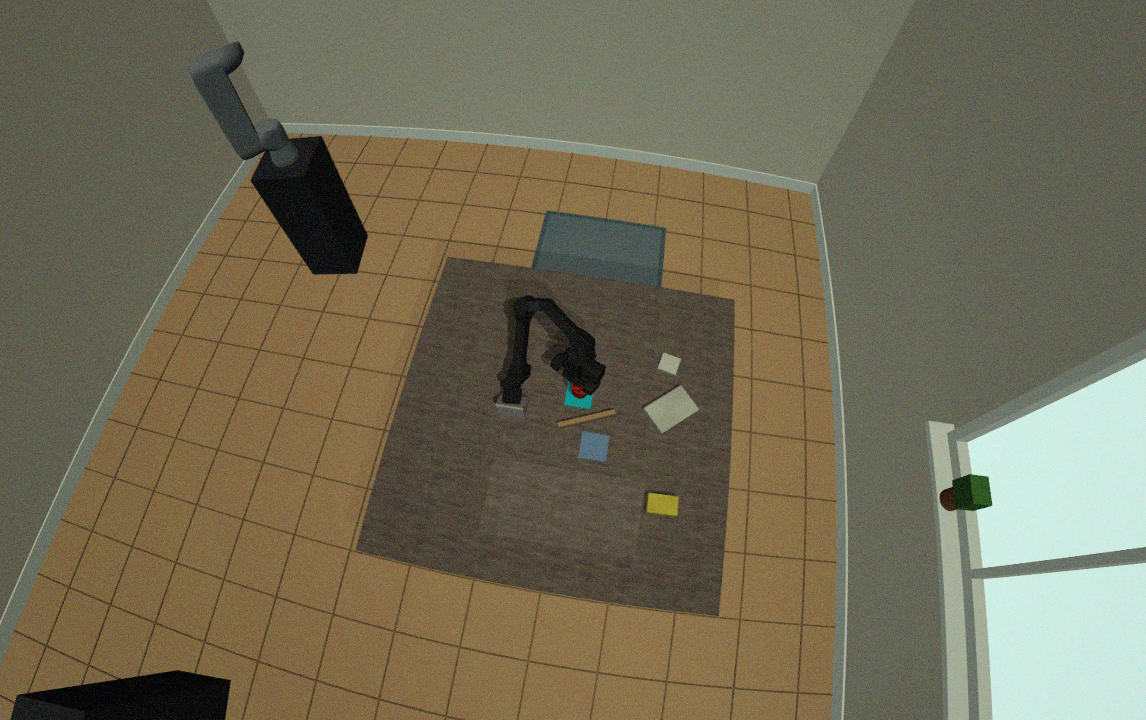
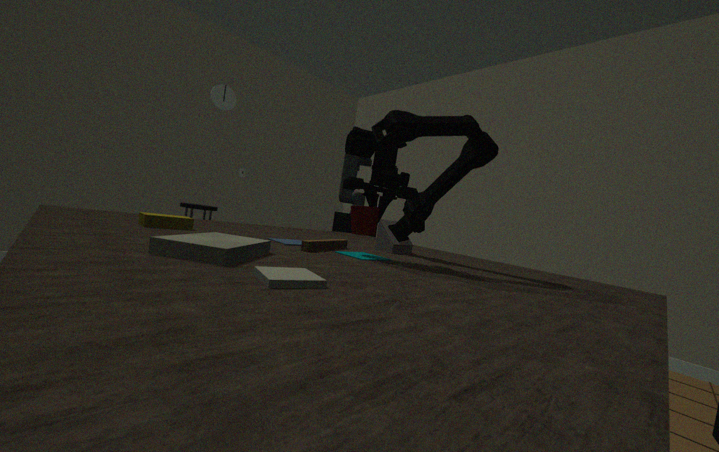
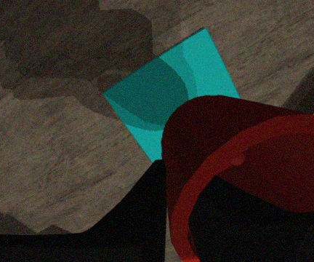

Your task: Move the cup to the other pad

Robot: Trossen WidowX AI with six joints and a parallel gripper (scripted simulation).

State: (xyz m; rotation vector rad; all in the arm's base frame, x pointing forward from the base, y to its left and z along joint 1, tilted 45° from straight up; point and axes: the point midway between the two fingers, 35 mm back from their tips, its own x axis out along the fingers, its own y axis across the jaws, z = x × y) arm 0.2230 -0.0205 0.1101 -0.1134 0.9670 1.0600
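My gripper tip is 11 cm to the left of the wooden stick, 9 cm above it and 5 cm short of it. The rest, counted from my gripper tip: red cup (2 cm to the right, 2 cm ahead); then grey-blue pad (21 cm to the right, 10 cm below, 8 cm ahead).
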